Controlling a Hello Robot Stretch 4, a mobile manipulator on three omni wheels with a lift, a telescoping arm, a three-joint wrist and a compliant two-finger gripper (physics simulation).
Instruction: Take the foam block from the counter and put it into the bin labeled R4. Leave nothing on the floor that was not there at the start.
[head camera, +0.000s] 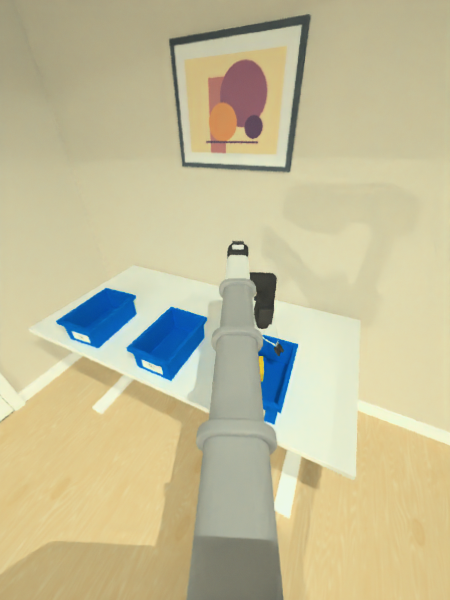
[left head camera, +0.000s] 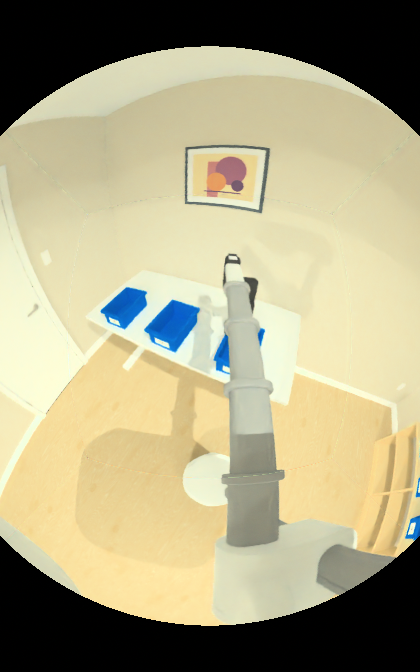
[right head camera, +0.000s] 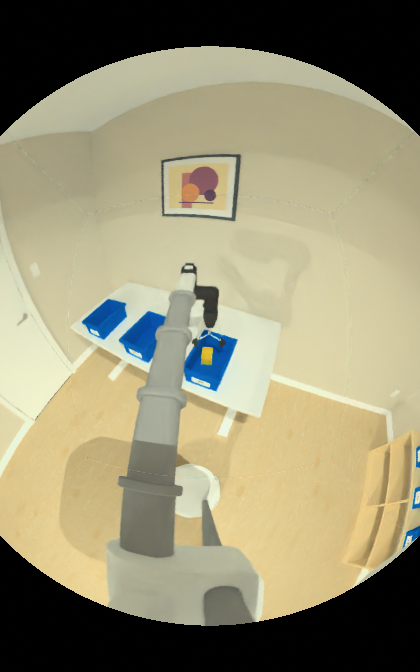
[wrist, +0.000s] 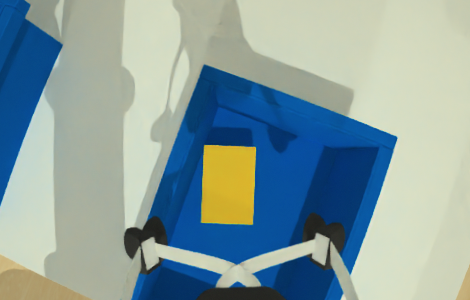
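The yellow foam block is within the walls of the rightmost blue bin, nearer its left side in the wrist view. Whether it rests flat on the bin's floor is hard to tell. The bin stands on the white counter; the text on its label is too small to read. My gripper is open over this bin, its two fingertips spread wide and apart from the block. In the head camera view the arm hides part of the bin and block.
A middle blue bin and a left blue bin stand on the same counter. A framed picture hangs on the wall behind. A white round object is low beside the arm. A wooden shelf unit with blue bins is at the lower right.
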